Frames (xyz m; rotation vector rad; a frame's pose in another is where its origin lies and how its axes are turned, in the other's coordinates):
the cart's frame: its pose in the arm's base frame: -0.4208 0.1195 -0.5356 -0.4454 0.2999 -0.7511
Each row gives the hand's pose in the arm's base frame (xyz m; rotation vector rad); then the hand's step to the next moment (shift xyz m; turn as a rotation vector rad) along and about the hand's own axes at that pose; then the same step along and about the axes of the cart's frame.
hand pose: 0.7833 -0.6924 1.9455 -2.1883 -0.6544 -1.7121
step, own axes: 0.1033 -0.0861 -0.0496 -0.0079 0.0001 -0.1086
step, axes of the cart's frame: -0.1050 -0.0478 0.0850 -0.0276 -0.0989 -0.0361
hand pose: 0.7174 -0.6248 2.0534 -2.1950 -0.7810 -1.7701
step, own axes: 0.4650 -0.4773 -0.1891 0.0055 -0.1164 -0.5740
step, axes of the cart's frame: -0.5913 -0.1281 0.3373 -0.2655 -0.4970 -0.1600
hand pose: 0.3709 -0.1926 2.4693 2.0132 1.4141 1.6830
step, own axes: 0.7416 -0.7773 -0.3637 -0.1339 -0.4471 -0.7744
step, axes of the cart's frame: -1.1340 -0.0099 0.0166 -0.4696 -0.5839 -0.5061
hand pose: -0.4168 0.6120 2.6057 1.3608 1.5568 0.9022
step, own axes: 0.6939 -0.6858 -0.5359 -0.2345 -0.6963 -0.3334
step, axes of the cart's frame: -0.9104 0.1864 -0.6127 -0.1056 -0.3025 -0.7405
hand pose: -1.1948 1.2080 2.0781 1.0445 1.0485 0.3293
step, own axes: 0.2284 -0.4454 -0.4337 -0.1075 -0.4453 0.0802
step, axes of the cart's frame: -0.3040 0.1636 -0.5652 0.2103 -0.1255 -0.3954
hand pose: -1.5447 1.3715 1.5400 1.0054 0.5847 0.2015
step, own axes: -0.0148 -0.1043 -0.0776 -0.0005 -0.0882 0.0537
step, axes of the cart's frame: -0.0306 0.0139 -0.1265 0.0809 -0.0185 -0.0615
